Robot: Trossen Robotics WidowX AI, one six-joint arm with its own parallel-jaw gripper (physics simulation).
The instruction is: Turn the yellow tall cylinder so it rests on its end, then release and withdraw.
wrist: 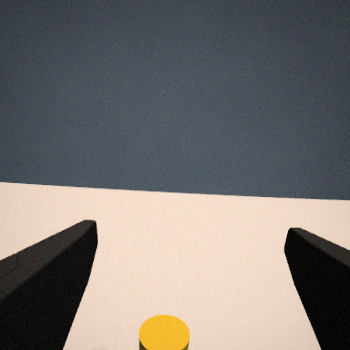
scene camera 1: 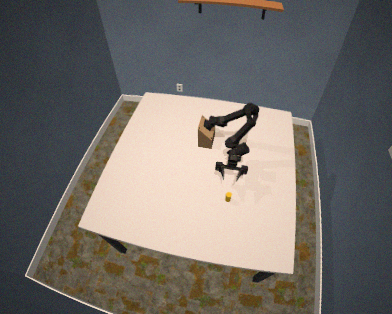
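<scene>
The yellow cylinder (scene camera 1: 228, 197) (wrist: 164, 334) stands upright on its end on the white table (scene camera 1: 150, 200) (wrist: 195, 240). In the wrist view its round top face and a sliver of its side show at the bottom edge; its lower part is cut off. My gripper (scene camera 1: 229, 182) (wrist: 193, 236) is open with nothing between its fingers. In the scene view the fingertips are apart from the cylinder, a short way from it on the arm's side.
A brown wedge-shaped block (scene camera 1: 205, 136) stands under the arm's base, behind the gripper and to its left. The arm (scene camera 1: 242, 134) arches to the right of the block. A wooden shelf (scene camera 1: 232, 5) hangs on the far wall. The table's near edge lies beyond the cylinder.
</scene>
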